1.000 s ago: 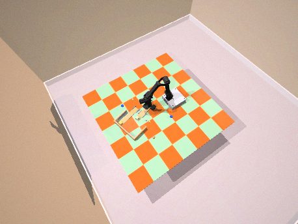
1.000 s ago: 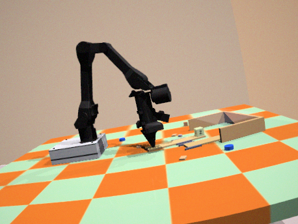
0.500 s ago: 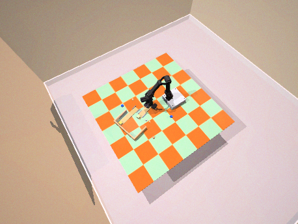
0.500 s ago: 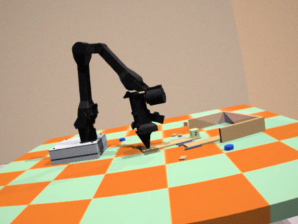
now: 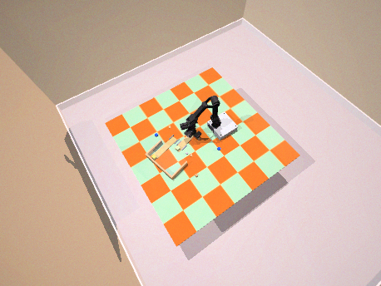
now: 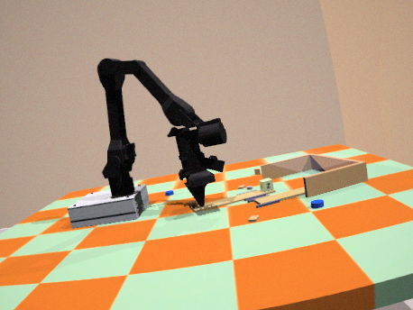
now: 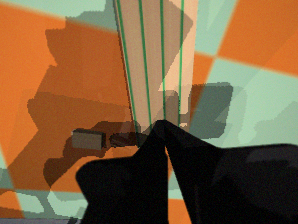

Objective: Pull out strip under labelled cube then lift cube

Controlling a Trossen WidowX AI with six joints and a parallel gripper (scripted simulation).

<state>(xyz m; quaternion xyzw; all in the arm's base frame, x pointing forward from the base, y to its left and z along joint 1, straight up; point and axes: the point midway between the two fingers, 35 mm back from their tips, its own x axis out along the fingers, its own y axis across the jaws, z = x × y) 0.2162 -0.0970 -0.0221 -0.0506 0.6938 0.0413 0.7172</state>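
Now: gripper tip 190 mm short of the labelled cube, 20 mm to the right of it and 20 mm below it.
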